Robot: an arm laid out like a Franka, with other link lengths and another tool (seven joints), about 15 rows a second.
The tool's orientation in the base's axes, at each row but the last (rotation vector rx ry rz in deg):
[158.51, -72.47, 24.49]
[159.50, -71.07, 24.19]
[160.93, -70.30, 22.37]
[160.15, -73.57, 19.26]
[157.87, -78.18, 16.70]
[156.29, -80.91, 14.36]
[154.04, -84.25, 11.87]
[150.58, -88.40, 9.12]
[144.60, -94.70, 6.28]
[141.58, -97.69, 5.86]
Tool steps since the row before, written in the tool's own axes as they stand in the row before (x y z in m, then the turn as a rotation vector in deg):
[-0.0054, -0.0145, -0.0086, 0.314, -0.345, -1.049]
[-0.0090, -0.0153, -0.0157, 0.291, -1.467, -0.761]
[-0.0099, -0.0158, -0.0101, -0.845, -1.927, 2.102]
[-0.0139, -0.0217, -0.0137, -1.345, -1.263, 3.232]
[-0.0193, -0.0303, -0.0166, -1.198, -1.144, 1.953]
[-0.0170, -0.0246, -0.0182, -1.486, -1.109, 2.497]
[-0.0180, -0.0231, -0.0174, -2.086, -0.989, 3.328]
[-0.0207, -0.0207, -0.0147, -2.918, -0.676, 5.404]
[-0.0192, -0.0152, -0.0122, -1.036, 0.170, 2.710]
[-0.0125, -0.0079, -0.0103, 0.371, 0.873, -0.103]
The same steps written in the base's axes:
[0.0056, 0.0150, 0.0075, 0.222, 0.184, 1.111]
[0.0021, 0.0194, 0.0134, 1.099, 0.907, 0.887]
[0.0029, 0.0194, 0.0081, 1.291, 1.612, -2.141]
[0.0052, 0.0264, 0.0114, 0.673, 1.398, -3.383]
[0.0102, 0.0357, 0.0137, 0.480, 1.379, -2.104]
[0.0083, 0.0302, 0.0155, 0.352, 1.521, -2.690]
[0.0084, 0.0296, 0.0145, 0.001, 1.851, -3.603]
[0.0074, 0.0299, 0.0113, -0.584, 2.148, -5.764]
[0.0063, 0.0252, 0.0087, -0.588, 0.488, -2.804]
[0.0032, 0.0159, 0.0079, -0.681, -0.632, 0.216]

